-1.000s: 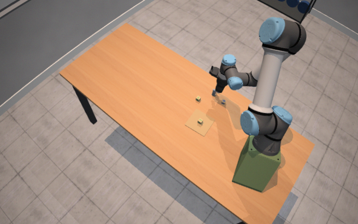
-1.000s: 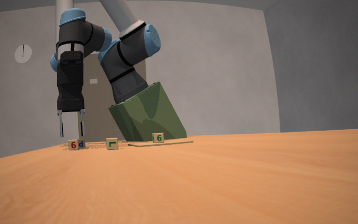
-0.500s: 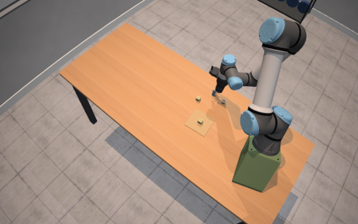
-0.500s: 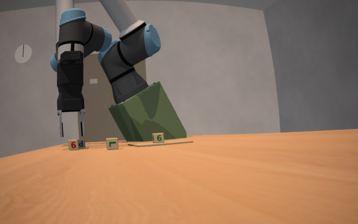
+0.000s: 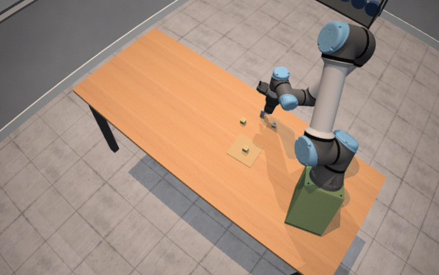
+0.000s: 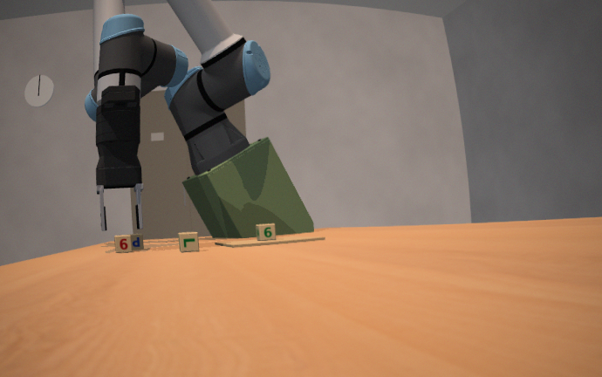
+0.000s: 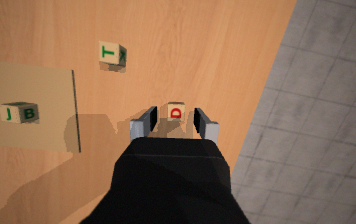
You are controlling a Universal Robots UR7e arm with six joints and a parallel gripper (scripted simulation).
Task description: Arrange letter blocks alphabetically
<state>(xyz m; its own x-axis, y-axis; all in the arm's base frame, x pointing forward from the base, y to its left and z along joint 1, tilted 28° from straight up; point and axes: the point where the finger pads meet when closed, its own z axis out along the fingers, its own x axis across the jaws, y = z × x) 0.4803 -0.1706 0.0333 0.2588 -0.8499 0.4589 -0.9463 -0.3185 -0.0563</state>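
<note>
The red D block lies 40 mm below my hand. Round my hand: thin tan mat: 220 mm to the left, 70 mm behind, 50 mm below; then blue-marked block: 80 mm behind, 40 mm below.
</note>
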